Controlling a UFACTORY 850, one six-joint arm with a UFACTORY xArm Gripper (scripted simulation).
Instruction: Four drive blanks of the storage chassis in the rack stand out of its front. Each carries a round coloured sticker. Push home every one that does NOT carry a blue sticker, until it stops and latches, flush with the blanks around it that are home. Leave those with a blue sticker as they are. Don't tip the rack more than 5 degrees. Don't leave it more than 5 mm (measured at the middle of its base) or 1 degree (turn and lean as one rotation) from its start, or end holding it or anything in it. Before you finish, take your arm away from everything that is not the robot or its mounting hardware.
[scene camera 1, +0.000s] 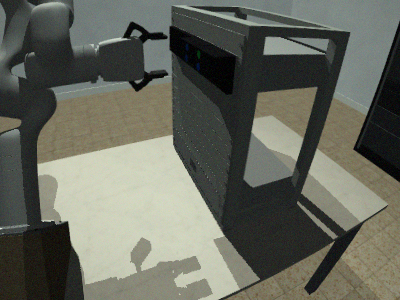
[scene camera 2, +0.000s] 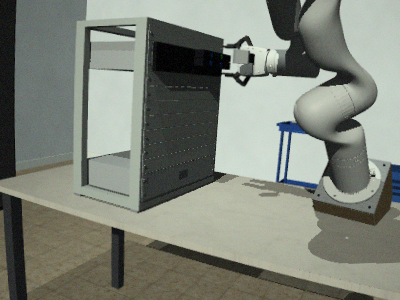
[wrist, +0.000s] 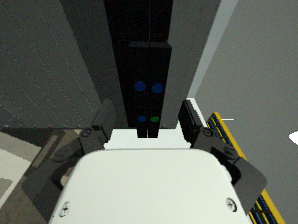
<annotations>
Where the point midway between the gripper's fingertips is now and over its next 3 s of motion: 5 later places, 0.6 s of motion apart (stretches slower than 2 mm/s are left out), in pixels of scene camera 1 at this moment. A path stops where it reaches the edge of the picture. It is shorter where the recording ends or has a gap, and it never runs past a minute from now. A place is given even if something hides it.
My gripper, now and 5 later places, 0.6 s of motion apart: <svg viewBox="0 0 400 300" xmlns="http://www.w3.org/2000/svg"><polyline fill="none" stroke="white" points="166,54 172,59 179,62 181,60 180,57 201,56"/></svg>
</annotations>
